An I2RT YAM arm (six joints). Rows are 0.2 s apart.
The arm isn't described. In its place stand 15 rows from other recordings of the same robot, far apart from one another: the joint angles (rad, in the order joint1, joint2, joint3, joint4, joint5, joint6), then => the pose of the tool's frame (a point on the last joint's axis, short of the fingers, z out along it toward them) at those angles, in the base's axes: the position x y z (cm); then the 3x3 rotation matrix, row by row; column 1 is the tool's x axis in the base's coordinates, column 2 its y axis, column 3 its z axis.
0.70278 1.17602 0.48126 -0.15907 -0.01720 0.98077 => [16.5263, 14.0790, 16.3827], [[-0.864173, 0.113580, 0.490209], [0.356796, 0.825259, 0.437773], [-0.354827, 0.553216, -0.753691]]
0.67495 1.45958 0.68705 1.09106 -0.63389 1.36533 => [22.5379, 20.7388, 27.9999], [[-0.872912, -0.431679, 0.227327], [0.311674, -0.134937, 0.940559], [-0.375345, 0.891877, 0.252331]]
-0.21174 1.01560 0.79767 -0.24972 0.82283 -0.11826 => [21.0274, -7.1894, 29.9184], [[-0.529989, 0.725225, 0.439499], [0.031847, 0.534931, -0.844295], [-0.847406, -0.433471, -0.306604]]
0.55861 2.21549 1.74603 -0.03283 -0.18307 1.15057 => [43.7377, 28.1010, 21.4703], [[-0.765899, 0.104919, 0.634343], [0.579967, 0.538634, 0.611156], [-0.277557, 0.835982, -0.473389]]
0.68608 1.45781 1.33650 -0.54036 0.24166 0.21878 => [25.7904, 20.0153, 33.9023], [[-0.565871, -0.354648, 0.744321], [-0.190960, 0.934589, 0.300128], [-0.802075, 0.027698, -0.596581]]
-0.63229 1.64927 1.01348 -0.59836 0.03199 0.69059 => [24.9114, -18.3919, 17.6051], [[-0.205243, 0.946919, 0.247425], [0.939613, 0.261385, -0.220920], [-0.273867, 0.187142, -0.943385]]
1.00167 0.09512 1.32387 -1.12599 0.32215 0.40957 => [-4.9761, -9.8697, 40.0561], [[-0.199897, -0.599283, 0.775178], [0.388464, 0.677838, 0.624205], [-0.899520, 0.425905, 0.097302]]
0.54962 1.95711 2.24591 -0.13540 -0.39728 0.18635 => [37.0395, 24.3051, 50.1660], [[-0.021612, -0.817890, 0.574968], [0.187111, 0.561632, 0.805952], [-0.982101, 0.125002, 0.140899]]
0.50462 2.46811 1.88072 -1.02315 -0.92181 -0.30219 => [38.8732, 24.7105, 9.6888], [[-0.756317, -0.512819, -0.406204], [-0.623208, 0.375912, 0.685785], [-0.198986, 0.771821, -0.603902]]
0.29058 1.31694 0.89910 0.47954 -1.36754 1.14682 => [26.1145, 11.4487, 32.9467], [[-0.882057, -0.462931, -0.087581], [-0.071737, -0.051761, 0.996080], [-0.465650, 0.884882, 0.012447]]
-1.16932 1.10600 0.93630 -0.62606 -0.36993 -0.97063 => [10.1056, -20.5102, 29.0678], [[-0.784319, 0.198485, 0.587747], [-0.121455, 0.879968, -0.459245], [-0.608352, -0.431579, -0.666069]]
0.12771 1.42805 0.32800 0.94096 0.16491 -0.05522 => [25.3444, 2.6653, 16.6392], [[-0.158829, 0.026409, 0.986953], [-0.075285, 0.996408, -0.038778], [-0.984432, -0.080462, -0.156271]]
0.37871 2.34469 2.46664 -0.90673 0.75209 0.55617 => [48.3922, 16.6386, 32.1006], [[-0.463070, 0.498770, 0.732663], [0.230671, 0.865967, -0.443726], [-0.855779, -0.036472, -0.516054]]
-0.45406 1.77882 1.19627 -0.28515 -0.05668 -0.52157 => [34.5032, -16.6156, 20.3562], [[-0.796182, 0.009578, 0.604981], [-0.164935, 0.958573, -0.232238], [-0.582143, -0.284686, -0.761619]]
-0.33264 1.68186 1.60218 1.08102 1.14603 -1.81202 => [31.6504, -14.3662, 49.0860], [[-0.771725, 0.629908, -0.087504], [-0.156771, -0.321777, -0.933746], [-0.616331, -0.706877, 0.347075]]
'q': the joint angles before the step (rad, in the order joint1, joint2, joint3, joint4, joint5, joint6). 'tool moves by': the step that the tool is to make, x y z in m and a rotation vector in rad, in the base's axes. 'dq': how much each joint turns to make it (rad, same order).
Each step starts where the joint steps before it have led.
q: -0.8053, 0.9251, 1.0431, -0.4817, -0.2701, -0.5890
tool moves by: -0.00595, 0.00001, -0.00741, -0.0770, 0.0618, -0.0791
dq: -0.0031, -0.0277, -0.0383, 0.0092, 0.1059, -0.0659
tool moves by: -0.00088, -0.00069, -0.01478, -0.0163, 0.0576, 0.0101
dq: -0.0046, -0.0092, -0.0491, 0.0031, 0.0062, -0.0553
